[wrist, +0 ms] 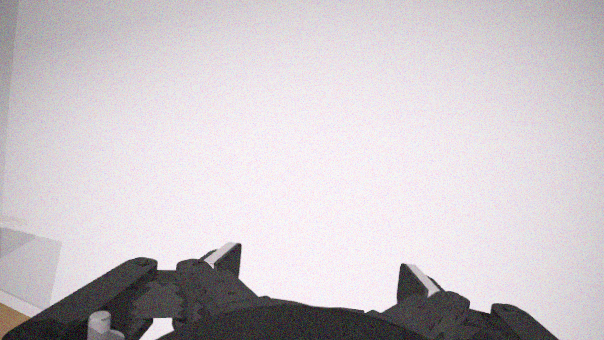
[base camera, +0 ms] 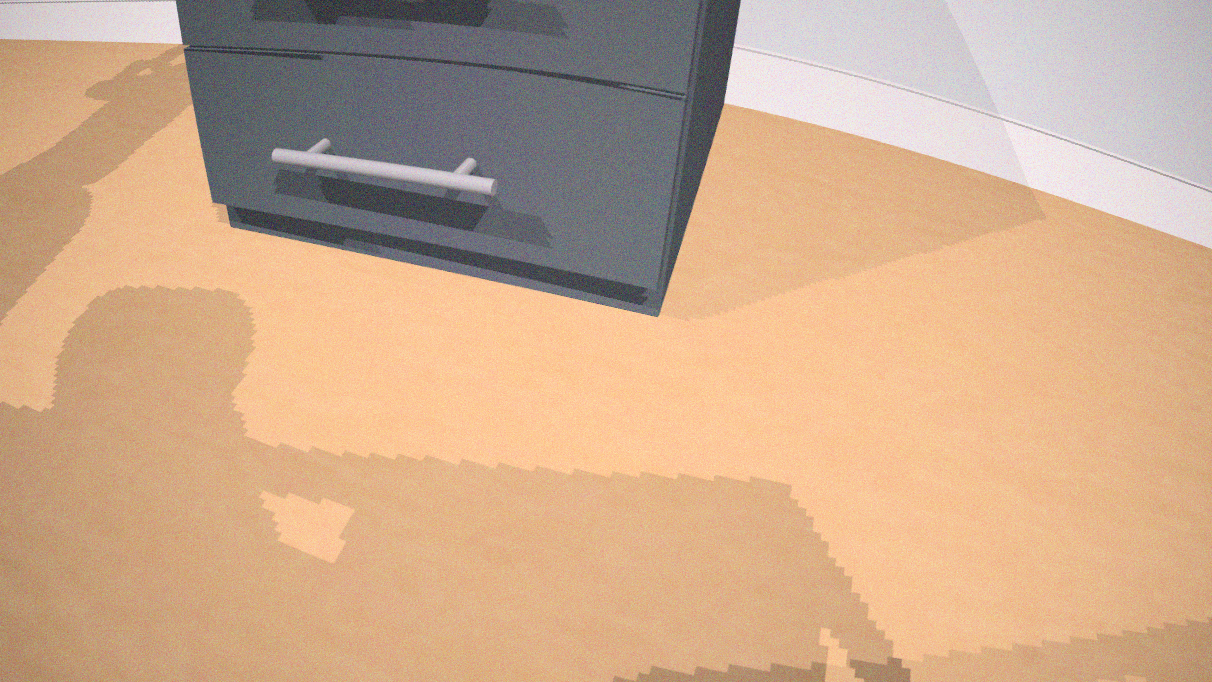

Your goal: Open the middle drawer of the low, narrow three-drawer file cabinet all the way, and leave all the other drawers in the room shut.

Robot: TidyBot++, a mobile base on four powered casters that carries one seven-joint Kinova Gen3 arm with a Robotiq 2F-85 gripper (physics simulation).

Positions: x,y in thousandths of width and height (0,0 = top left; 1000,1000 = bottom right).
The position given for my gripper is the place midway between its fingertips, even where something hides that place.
I see my gripper (wrist: 527,799) and a drawer (base camera: 475,254).
